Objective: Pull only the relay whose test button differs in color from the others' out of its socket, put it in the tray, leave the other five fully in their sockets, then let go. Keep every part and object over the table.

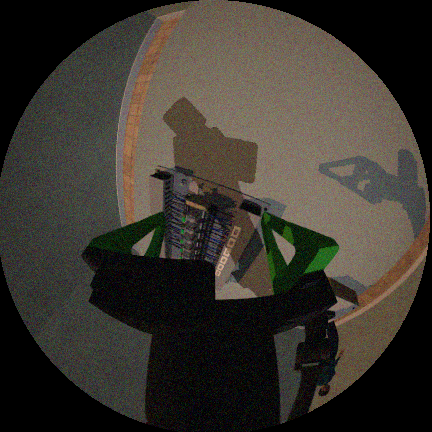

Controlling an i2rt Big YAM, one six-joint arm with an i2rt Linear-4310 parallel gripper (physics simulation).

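Frame: origin at the arm's base, x ahead, y left, z up, level; millimetres.
Seen in the pictures: gripper, fingertip midpoint: (212, 216); arm's base at its link origin: (315, 317).
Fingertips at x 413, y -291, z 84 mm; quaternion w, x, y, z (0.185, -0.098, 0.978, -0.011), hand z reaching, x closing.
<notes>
Offsets run from my fingertips to a thing's middle. "spot": to the spot under its first point. Level surfaces: height alone.
A box-like panel unit @[spot: dz -143, dx +144, dy +170 mm] (171, 220) with wiring and a row of relays @[dz -100, dx +66, dy +151 mm] (186, 232) in sockets stands on the table, between and beyond my fingers. Several small green test buttons show down the row. The near end of the row is hidden behind my gripper's dark body, and no button of a different color shows. My gripper (212, 216) is open and empty, with one green finger on each side of the unit. I cannot tell its height above the relays. The tray cannot be made out for certain.
A strip of pale squares @[spot: dz -105, dx -25, dy +146 mm] (227, 250) runs along the unit's right side. A small dark-sided object (344, 291) is at the lower right near the wooden table edge (131, 130). Arm shadows fall on the table top @[dz -148 mm] (300, 100). A person's figure (326, 377) is at the lower right.
</notes>
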